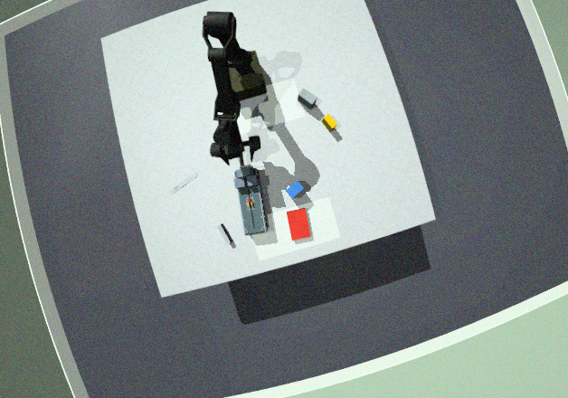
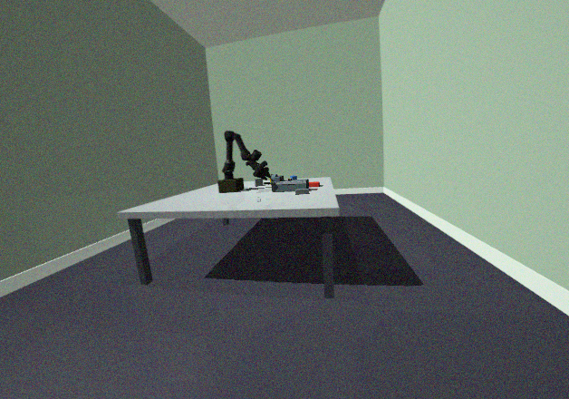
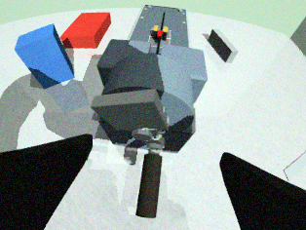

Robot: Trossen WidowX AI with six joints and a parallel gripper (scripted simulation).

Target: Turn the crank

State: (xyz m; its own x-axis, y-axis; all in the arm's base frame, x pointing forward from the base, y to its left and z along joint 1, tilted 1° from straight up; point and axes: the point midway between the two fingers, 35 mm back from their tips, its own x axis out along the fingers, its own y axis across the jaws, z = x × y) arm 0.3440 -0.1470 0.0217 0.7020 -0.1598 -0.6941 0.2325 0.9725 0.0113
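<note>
Now: gripper tip 2 cm past the crank handle, 1 cm to the right of it and 3 cm above it. Round my gripper tip: red pointer 15 cm ahead, 2 cm to the right, 1 cm below; blue block 18 cm ahead, 16 cm to the left, 5 cm below; pale strip 3 cm behind, 28 cm to the right, 9 cm below.
</note>
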